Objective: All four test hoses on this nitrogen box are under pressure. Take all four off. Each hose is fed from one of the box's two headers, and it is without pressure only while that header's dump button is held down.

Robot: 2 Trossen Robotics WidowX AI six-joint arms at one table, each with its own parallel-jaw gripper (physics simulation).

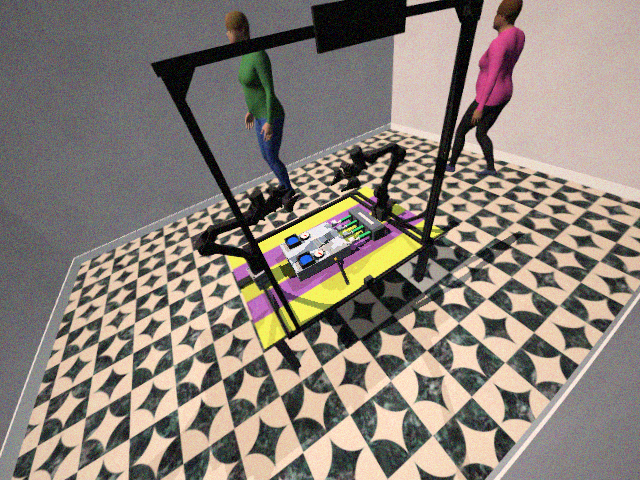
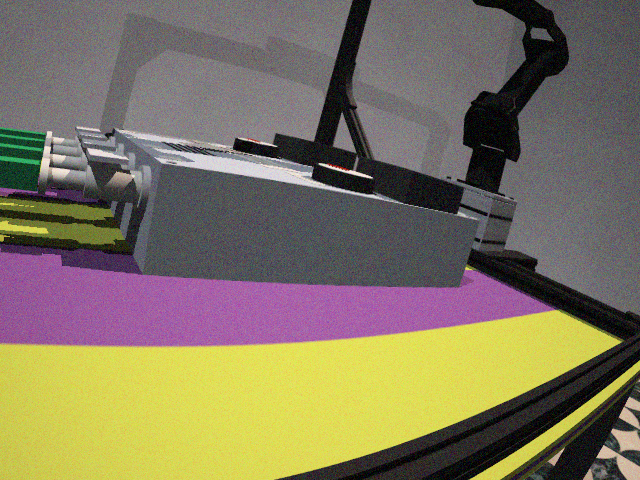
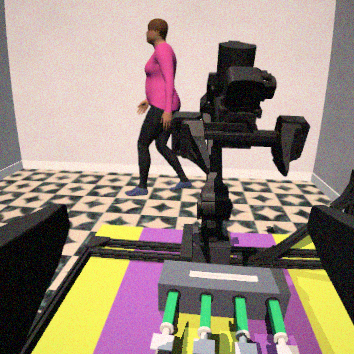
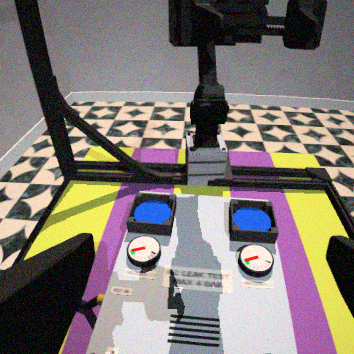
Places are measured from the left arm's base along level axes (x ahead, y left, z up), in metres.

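Pixels of known places: left gripper, fingertip midpoint: [image 1: 294, 192] [image 3: 190, 216] [image 4: 270, 24]; right gripper, fingertip midpoint: [image 1: 335, 188] [image 3: 247, 172] [image 4: 212, 246]; left arm's base, origin of the base link: [image 1: 257, 269] [image 2: 481, 189] [image 4: 205, 141]; right arm's base, origin of the base link: [image 1: 381, 205] [image 3: 210, 235].
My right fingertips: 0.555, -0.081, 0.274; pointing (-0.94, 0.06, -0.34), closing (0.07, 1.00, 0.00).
Ahead of a thing's pixels: the offset from my right fingertips to its top centre, as dx, dy, dz. "spot": to the spot under its first point. Level surfaces: height alone.
The pale grey nitrogen box [image 1: 330, 256] [image 2: 310, 237] [image 4: 255, 315] sits mid-table. Its two blue dump buttons, one [image 1: 292, 240] [image 4: 152, 212] and another [image 1: 306, 259] [image 4: 251, 219], sit in black square surrounds, with nothing touching them. Two dial gauges, one @[spot: -0.222, -0.061, -0.291] [image 4: 144, 250] and another @[spot: -0.194, +0.122, -0.291] [image 4: 255, 259], have red needles pointing left. Four green hoses [image 3: 170, 309] [image 3: 205, 311] [image 3: 241, 313] [image 3: 276, 317] run side by side from the box's white fittings to a grey block. My left gripper [image 1: 293, 200] is open and empty, above the table. My right gripper [image 1: 341, 182] [image 4: 212, 246] is open and empty, also raised.
The grey block [image 1: 378, 227] [image 3: 180, 277] stands at the hoses' far ends. A small dark stand with an orange tip @[spot: -0.176, -0.191, -0.374] [image 1: 341, 269] [image 4: 100, 299] is beside the box. A black frame [image 1: 206, 157] [image 4: 40, 85] rises around the striped table @[dz -0.386] [image 2: 258, 392]. Two people stand beyond.
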